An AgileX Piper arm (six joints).
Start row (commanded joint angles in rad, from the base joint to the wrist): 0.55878, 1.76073, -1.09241, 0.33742, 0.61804, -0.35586
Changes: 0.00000, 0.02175, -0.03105, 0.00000, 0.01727, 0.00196; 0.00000, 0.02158, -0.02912, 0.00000, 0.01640, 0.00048; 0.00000, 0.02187, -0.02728, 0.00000, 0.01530, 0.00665; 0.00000, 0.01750, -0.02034, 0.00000, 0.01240, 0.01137; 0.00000, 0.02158, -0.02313, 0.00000, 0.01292, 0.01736; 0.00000, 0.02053, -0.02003, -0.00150, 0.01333, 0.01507; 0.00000, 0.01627, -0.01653, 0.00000, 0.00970, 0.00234; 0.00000, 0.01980, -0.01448, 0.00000, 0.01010, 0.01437; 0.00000, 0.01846, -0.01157, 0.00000, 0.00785, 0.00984; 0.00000, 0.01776, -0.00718, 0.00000, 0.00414, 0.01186; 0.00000, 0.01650, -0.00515, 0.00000, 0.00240, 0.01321; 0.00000, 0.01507, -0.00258, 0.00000, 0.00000, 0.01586; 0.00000, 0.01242, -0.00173, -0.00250, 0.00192, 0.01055; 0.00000, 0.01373, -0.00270, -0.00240, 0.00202, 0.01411; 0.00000, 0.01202, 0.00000, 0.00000, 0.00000, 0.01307
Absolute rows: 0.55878, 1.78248, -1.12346, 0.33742, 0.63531, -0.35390; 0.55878, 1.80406, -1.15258, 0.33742, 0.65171, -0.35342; 0.55878, 1.82593, -1.17986, 0.33742, 0.66701, -0.34677; 0.55878, 1.84343, -1.20020, 0.33742, 0.67941, -0.33540; 0.55878, 1.86501, -1.22333, 0.33742, 0.69233, -0.31804; 0.55878, 1.88554, -1.24336, 0.33592, 0.70566, -0.30297; 0.55878, 1.90181, -1.25989, 0.33592, 0.71536, -0.30063; 0.55878, 1.92161, -1.27437, 0.33592, 0.72546, -0.28626; 0.55878, 1.94007, -1.28594, 0.33592, 0.73331, -0.27642; 0.55878, 1.95783, -1.29312, 0.33592, 0.73745, -0.26456; 0.55878, 1.97433, -1.29827, 0.33592, 0.73985, -0.25135; 0.55878, 1.98940, -1.30085, 0.33592, 0.73985, -0.23549; 0.55878, 2.00182, -1.30258, 0.33342, 0.74177, -0.22494; 0.55878, 2.01555, -1.30528, 0.33102, 0.74379, -0.21083; 0.55878, 2.02757, -1.30528, 0.33102, 0.74379, -0.19776
